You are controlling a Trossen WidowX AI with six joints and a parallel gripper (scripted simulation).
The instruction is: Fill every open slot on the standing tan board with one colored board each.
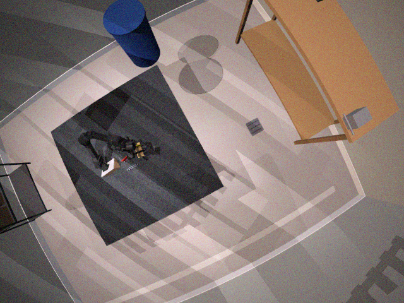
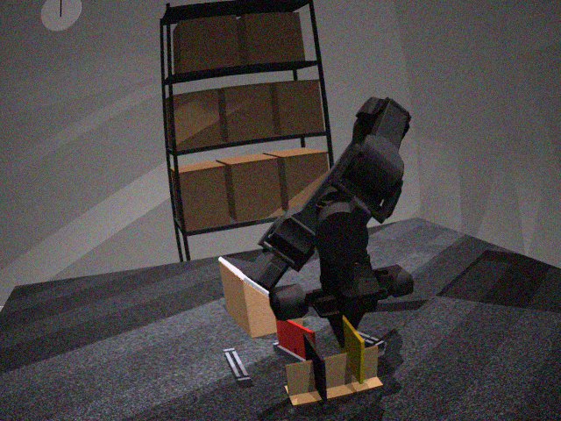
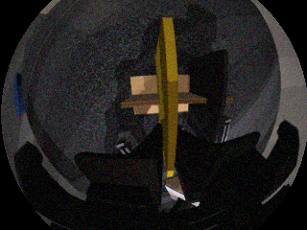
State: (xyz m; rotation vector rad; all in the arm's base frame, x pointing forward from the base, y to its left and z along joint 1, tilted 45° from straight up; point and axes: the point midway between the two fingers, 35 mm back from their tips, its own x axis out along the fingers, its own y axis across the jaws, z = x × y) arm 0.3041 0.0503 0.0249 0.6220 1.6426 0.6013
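My gripper tip is 30 mm to the left of the tan board, 30 mm short of it and 30 mm above it. The rest, counted from my gripper tip: red board (90 mm behind, 50 mm to the right, 30 mm below); dark board (50 mm to the right, 20 mm below, 20 mm ahead); yellow board (30 mm ahead).
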